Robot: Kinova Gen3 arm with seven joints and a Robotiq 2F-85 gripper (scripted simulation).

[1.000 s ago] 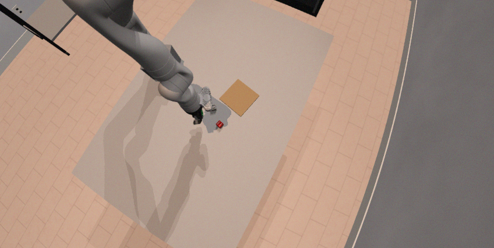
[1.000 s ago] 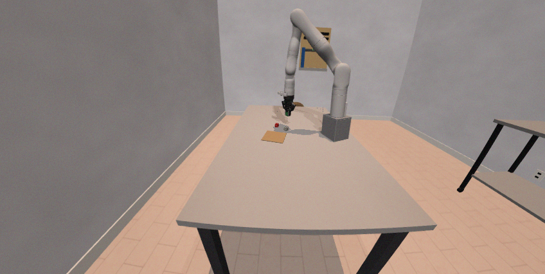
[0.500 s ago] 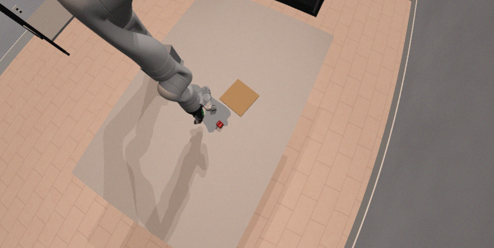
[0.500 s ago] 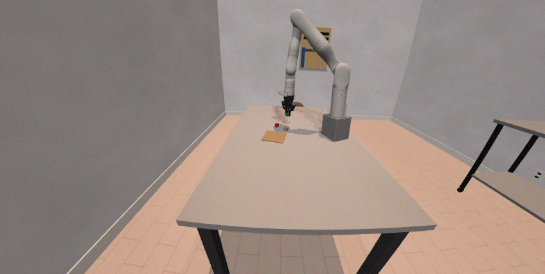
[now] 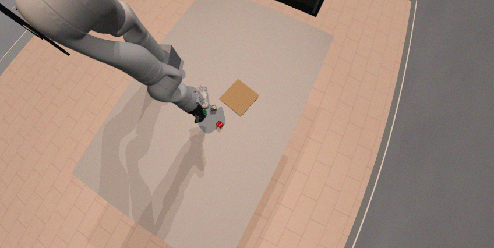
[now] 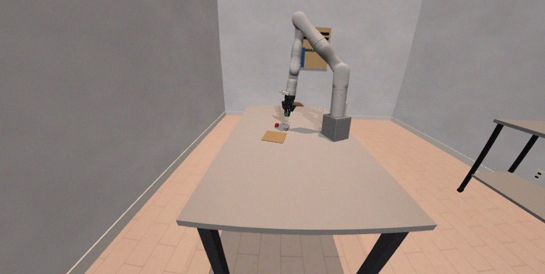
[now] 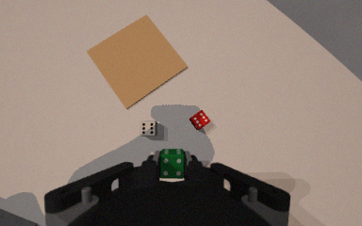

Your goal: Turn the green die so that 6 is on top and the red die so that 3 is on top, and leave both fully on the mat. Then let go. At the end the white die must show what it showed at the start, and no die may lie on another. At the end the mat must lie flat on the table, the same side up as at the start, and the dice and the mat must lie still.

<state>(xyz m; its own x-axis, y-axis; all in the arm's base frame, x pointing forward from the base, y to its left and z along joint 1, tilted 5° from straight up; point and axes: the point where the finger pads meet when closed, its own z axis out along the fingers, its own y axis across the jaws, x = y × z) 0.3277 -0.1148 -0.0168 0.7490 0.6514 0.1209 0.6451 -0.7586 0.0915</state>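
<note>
Now: hand 1 cm above the green die. From my hand the other things lie so: white die (10 cm below, 6 cm to the left); red die (10 cm below, 7 cm ahead); tan mat (17 cm to the left, 11 cm below, 8 cm ahead).
</note>
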